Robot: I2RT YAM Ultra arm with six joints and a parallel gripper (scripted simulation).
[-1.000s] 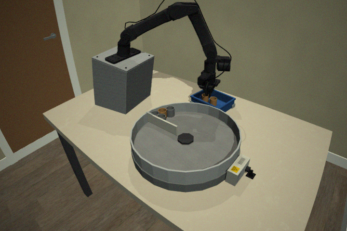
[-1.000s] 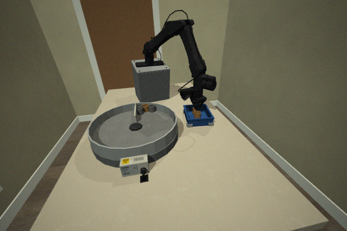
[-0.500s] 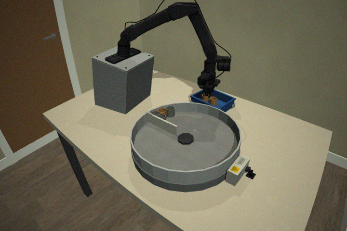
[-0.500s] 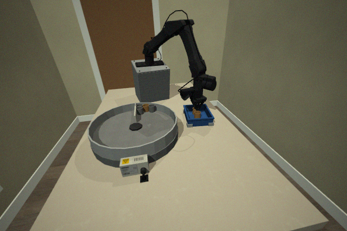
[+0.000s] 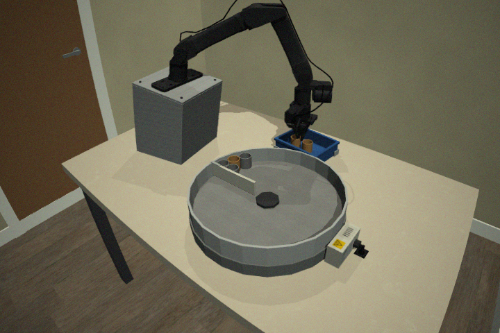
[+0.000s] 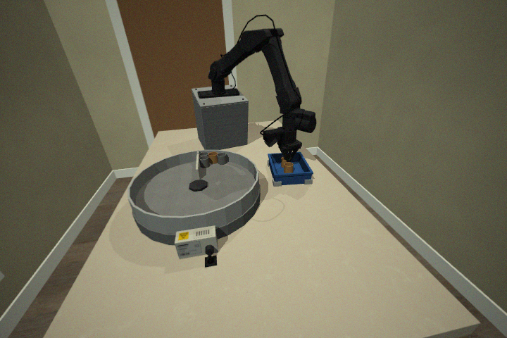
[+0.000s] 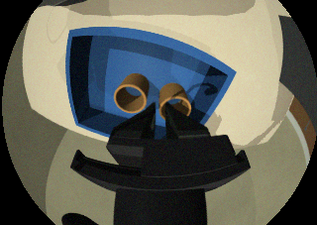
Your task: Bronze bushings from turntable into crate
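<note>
The blue crate lies 30 mm ahead of my hand, 20 mm below it and 10 mm to the right of it. Also, from my hand: grey turntable: 380 mm to the right, 90 mm ahead, 10 mm above.
</note>
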